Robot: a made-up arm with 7 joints.
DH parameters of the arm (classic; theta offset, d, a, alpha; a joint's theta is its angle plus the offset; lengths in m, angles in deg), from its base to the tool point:
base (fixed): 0 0.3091 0.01 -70
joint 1: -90 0.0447 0.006 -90
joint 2: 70 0 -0.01 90
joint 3: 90 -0.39 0.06 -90
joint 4: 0 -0.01 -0.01 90
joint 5: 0 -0.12 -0.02 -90
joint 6: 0 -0.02 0.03 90
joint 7: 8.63 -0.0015 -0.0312 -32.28
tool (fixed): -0.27 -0.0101 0 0
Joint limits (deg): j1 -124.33..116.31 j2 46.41..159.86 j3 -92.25..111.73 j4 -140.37..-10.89 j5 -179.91..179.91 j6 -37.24..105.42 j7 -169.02..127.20
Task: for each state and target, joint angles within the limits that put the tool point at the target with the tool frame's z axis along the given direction. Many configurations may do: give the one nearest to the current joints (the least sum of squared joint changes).
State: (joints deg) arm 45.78 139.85 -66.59 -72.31 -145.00 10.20 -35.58
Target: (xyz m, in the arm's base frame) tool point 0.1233 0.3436 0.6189 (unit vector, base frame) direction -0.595 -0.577 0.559
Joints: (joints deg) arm 15.80 159.86 -71.76 -85.01 -162.57 6.80 -43.35
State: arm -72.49 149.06 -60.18 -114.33 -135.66 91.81 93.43
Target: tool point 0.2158 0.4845 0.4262 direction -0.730 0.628 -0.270
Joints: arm -52.73 108.82 -80.12 -79.99 -115.09 99.64 102.20
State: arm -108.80 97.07 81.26 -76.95 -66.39 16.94 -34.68
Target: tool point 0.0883 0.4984 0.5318 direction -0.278 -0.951 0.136
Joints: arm -103.74 80.85 78.49 -56.24 -77.07 29.81 -40.93
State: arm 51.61 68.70 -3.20 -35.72 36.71 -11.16 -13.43
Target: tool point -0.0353 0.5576 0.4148 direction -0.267 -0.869 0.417
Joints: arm 79.19 99.92 36.25 -10.94 34.85 -29.55 -15.65
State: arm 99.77 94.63 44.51 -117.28 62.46 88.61 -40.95
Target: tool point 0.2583 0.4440 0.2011 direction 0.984 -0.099 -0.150
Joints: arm 113.13 139.06 51.93 -70.03 73.42 105.23 -57.68
